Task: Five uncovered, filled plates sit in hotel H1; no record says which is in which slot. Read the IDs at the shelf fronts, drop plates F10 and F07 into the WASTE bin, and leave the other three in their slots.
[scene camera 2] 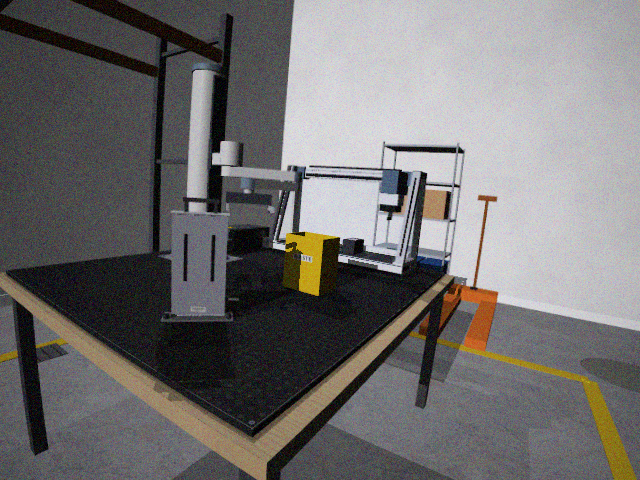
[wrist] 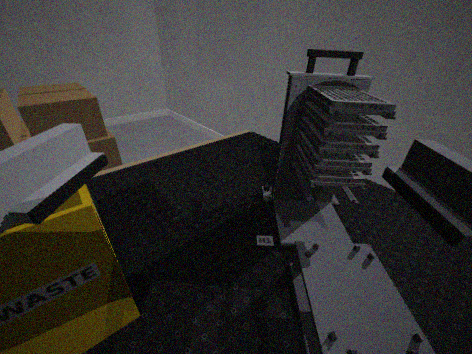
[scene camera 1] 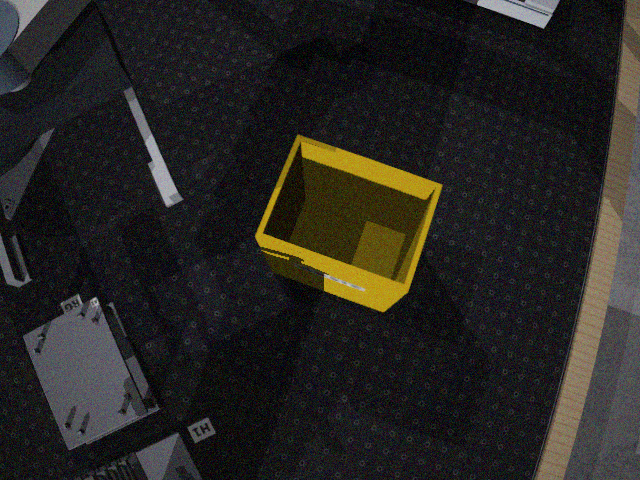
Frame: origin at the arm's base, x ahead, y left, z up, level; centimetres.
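Seen in the pictures: gripper, fingertip midpoint: [scene camera 2: 250,209] [wrist: 244,150] [scene camera 1: 93,241].
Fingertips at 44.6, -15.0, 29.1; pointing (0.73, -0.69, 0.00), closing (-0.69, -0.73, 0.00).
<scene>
Offsets run from my fingertips to a thing's top centre, as dx, dy, dz. "spot": to the spot under its first point.
My gripper [scene camera 1: 95,240] [wrist: 244,150] is open, its two fingers wide apart with nothing between them. The wrist view looks between them at hotel H1 {spot: +18.2, -28.2, -7.2} [wrist: 284,115], which stands upright, farther off and right of centre. Several plates lie stacked in its slots, among them the top plate {+7.5, -27.9, -1.2} [wrist: 350,98]; their IDs are not readable. In scene camera 2 the hotel's grey back {spot: +14.5, -34.2, -11.4} [scene camera 2: 199,258] hides the plates. The yellow WASTE bin {+20.0, +12.4, -7.8} [scene camera 1: 369,167] [scene camera 2: 310,268] [wrist: 60,250] stands upright, partly behind the left finger in the wrist view. Its inside in scene camera 1 shows no plate.
A flat pinned station {-6.2, -15.1, -20.8} [scene camera 1: 80,372] [wrist: 350,295] with an RG label {spot: -14.2, -7.7, -27.7} [scene camera 1: 71,304] lies beside the H1 label {spot: +10.1, -16.8, -27.8} [scene camera 1: 201,429] [wrist: 264,240]. A gantry frame [scene camera 2: 416,222] stands behind the bin. The arm's white column [scene camera 2: 200,139] rises behind the hotel. Cardboard boxes [wrist: 60,112] stand beyond the table.
</scene>
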